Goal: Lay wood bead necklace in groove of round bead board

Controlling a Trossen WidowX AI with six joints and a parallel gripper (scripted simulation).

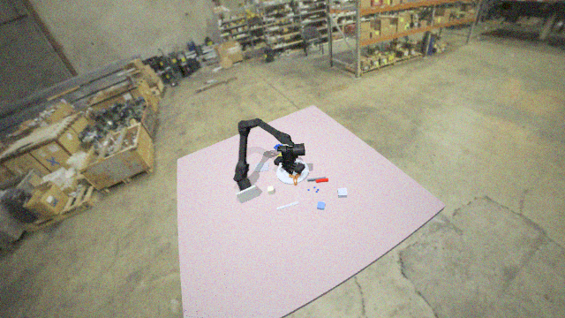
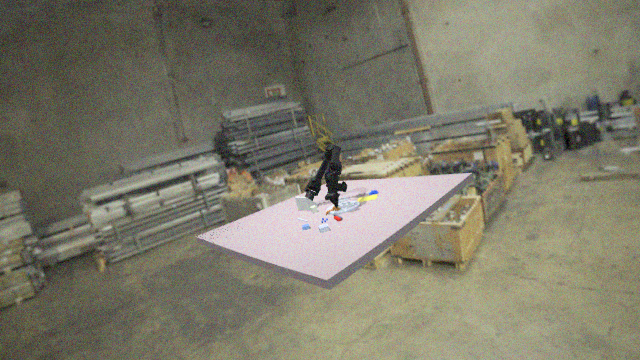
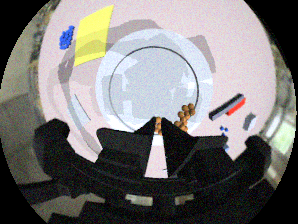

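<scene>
Now: gripper tip 130 mm short of the red-handled tool, 110 mm to the left of it and 10 mm above it. Round my gripper tip: white stick (90 mm behind, 190 mm to the right, 20 mm below); then cream cube (150 mm behind, 70 mm to the right); then yellow sheet (40 mm ahead, 210 mm to the left, 20 mm below).
</scene>
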